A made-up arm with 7 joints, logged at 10 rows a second.
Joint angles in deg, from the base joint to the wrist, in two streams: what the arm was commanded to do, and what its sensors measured. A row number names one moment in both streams.
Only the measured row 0 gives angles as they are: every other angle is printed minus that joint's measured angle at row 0.
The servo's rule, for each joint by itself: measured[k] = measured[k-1] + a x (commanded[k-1-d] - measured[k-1]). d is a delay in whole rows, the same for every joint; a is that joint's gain. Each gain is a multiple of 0.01, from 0.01 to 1. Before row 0 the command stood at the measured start. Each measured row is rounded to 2 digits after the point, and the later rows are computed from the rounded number. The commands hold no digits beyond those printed.
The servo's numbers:
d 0
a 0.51 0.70 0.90 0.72 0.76 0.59 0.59
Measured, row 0:
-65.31 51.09 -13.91 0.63 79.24 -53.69 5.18
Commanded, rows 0 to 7:
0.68 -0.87 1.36 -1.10 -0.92 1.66 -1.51
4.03 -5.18 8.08 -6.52 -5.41 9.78 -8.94
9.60 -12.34 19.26 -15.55 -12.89 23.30 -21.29
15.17 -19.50 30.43 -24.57 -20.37 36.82 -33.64
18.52 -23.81 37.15 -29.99 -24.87 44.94 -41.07
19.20 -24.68 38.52 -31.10 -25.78 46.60 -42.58
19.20 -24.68 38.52 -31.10 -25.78 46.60 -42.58
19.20 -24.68 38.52 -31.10 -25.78 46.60 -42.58
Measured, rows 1 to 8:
0.35 -0.61 1.22 -0.79 -0.70 0.98 -0.89
2.23 -3.81 7.39 -4.92 -4.28 6.17 -5.64
5.99 -9.78 18.07 -12.57 -10.82 16.28 -14.87
10.67 -16.58 29.19 -21.21 -18.08 28.40 -25.94
14.67 -21.64 36.35 -27.53 -23.24 38.16 -34.87
16.98 -23.77 38.30 -30.10 -25.17 43.14 -39.42
18.11 -24.41 38.50 -30.82 -25.63 45.18 -41.28
18.67 -24.60 38.52 -31.02 -25.74 46.02 -42.05

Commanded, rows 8 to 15:
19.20 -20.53 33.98 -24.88 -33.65 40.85 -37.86
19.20 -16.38 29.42 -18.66 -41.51 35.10 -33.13
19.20 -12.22 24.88 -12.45 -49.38 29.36 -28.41
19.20 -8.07 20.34 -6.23 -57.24 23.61 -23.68
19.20 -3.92 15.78 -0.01 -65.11 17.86 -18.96
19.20 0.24 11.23 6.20 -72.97 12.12 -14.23
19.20 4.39 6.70 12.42 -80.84 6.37 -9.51
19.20 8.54 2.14 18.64 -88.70 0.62 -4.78
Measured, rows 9 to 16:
18.94 -21.75 34.43 -26.60 -31.75 42.97 -39.58
19.07 -17.99 29.92 -20.88 -39.17 38.33 -35.77
19.14 -13.95 25.38 -14.81 -46.93 33.04 -31.43
19.17 -9.83 20.84 -8.63 -54.77 27.48 -26.86
19.19 -5.69 16.29 -2.42 -62.63 21.80 -22.20
19.20 -1.54 11.74 3.79 -70.49 16.09 -17.50
19.20 2.61 7.20 10.00 -78.36 10.36 -12.79
19.20 6.76 2.65 16.22 -86.22 4.61 -8.06

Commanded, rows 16 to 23:
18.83 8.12 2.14 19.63 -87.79 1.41 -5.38
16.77 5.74 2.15 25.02 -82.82 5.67 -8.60
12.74 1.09 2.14 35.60 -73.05 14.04 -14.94
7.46 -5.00 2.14 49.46 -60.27 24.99 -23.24
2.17 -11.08 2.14 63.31 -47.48 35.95 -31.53
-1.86 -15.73 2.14 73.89 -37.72 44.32 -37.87
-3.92 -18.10 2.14 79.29 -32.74 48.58 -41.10
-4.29 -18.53 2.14 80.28 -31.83 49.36 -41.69
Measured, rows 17 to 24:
19.01 7.71 2.19 18.68 -87.41 2.72 -6.48
17.87 6.33 2.15 23.24 -83.92 4.46 -7.73
15.25 2.66 2.14 32.14 -75.66 10.11 -11.98
11.28 -2.70 2.14 44.61 -63.96 18.89 -18.62
6.63 -8.57 2.14 58.07 -51.44 28.96 -26.24
2.30 -13.58 2.14 69.46 -41.01 38.02 -33.10
-0.87 -16.74 2.14 76.54 -34.72 44.25 -37.82
-2.61 -17.99 2.14 79.23 -32.52 47.26 -40.10

